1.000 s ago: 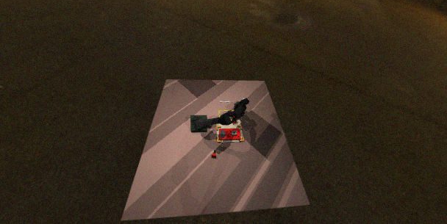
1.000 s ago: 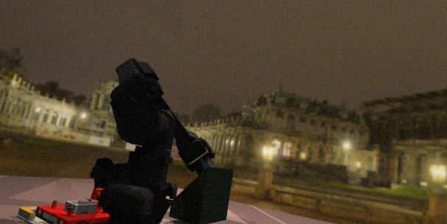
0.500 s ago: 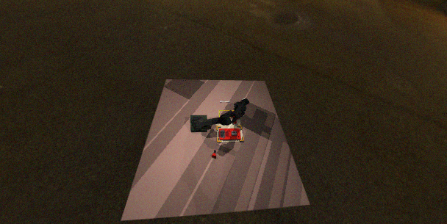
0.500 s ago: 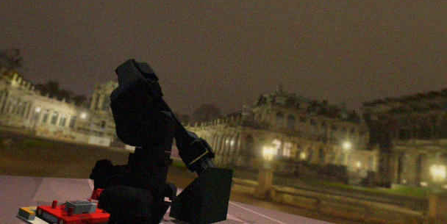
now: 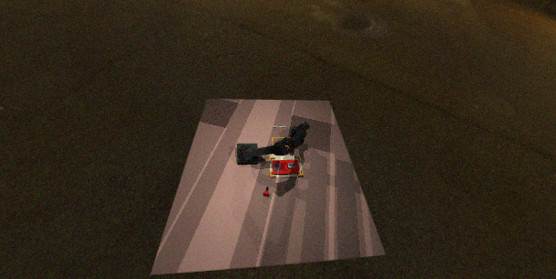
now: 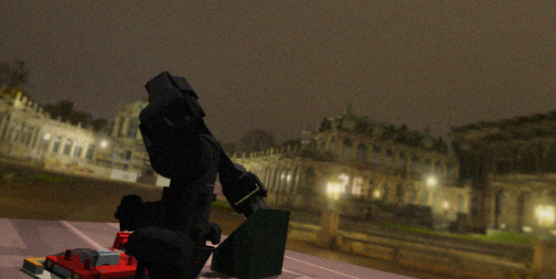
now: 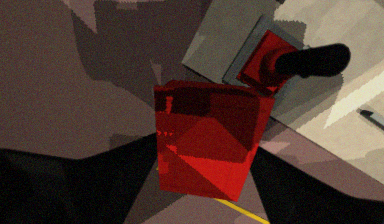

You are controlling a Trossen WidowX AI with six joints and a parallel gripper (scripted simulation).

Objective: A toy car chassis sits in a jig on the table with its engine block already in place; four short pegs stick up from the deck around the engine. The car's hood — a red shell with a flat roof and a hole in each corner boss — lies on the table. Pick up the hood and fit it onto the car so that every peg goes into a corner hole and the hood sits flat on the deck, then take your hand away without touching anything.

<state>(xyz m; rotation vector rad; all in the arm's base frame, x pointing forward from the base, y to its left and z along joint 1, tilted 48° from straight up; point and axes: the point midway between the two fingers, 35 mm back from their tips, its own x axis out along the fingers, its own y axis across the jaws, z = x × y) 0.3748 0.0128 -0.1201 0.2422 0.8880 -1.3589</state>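
The grey engine block is 20 cm to the right of my gripper tip and 4 cm behind it. The rest, counted from my gripper tip: small grey tool (19 cm to the left, 9 cm behind, 2 cm below); then red hood (1 cm above).
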